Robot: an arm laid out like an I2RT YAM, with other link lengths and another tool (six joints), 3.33 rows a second.
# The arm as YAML. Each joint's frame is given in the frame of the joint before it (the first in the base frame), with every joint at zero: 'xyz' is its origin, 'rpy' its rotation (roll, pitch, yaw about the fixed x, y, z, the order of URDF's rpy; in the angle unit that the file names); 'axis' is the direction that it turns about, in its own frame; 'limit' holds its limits. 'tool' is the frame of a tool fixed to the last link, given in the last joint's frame.
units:
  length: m
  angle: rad
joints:
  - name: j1
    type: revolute
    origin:
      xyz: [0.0, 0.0, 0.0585]
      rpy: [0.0, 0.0, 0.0]
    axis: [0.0, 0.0, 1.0]
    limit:
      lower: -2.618
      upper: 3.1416
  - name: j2
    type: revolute
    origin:
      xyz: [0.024, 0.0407, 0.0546]
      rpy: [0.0, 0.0, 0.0]
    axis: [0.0, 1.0, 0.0]
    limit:
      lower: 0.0
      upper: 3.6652
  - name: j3
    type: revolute
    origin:
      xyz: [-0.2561, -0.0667, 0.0]
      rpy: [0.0, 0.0, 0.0]
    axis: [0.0, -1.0, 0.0]
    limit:
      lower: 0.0
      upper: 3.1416
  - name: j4
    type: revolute
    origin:
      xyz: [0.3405, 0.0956, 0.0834]
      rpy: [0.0, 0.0, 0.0]
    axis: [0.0, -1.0, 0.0]
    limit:
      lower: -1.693
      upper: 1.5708
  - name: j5
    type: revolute
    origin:
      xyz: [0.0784, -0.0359, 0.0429]
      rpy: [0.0, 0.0, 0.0]
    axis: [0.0, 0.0, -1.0]
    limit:
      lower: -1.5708
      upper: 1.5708
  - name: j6
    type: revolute
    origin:
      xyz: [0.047, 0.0, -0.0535]
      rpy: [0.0, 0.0, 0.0]
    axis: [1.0, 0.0, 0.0]
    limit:
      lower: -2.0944
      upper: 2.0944
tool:
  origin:
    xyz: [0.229, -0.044, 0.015]
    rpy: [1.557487, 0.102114, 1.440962]
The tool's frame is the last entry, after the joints.
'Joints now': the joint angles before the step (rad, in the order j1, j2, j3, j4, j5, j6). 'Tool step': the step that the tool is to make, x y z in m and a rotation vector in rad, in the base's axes. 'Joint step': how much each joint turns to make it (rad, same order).
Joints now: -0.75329, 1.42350, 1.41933, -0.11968, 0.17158, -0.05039
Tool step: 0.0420, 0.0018, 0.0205, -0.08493, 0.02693, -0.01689
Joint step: 0.08026, 0.12933, 0.11825, 0.06276, 0.10469, -0.07379
